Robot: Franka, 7 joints.
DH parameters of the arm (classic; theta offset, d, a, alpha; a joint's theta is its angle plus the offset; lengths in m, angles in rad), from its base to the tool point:
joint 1: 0 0.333 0 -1.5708
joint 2: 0 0 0 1.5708
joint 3: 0 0.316 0.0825 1.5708
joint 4: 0 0 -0.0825 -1.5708
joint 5: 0 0.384 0 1.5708
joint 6: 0 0 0.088 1.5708
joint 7: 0 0.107 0 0
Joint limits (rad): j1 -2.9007..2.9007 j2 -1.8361..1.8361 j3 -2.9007..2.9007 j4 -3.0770..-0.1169 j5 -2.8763..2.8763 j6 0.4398..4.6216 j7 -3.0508..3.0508
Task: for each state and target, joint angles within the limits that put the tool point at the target. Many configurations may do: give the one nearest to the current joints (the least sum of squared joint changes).
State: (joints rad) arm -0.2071 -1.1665 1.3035 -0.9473 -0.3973 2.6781 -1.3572
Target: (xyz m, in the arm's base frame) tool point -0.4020 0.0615 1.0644
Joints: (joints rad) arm 0.4100 -0.9126 0.5171 -0.8940 -0.3692 2.5807 -1.3572
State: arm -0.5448 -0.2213 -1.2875 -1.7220 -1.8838 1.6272 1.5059
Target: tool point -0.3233 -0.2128 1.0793
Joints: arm -0.5964 -0.2595 -1.2943 -0.7723 -2.1020 2.0122 1.5059
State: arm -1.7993 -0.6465 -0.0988 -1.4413 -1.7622 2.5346 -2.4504
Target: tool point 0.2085 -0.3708 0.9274
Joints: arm -1.5626 -0.3725 0.3141 -1.5252 -1.7596 2.6112 -2.4504
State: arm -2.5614 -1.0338 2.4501 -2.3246 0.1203 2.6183 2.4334
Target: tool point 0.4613 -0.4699 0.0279
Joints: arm -2.9007 -1.8043 1.9481 -1.6439 0.1341 2.7261 2.4334
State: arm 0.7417 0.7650 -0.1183 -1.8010 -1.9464 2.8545 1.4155
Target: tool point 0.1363 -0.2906 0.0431
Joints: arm 0.2480 1.0959 -0.9121 -2.5554 -2.0285 2.7216 1.4155
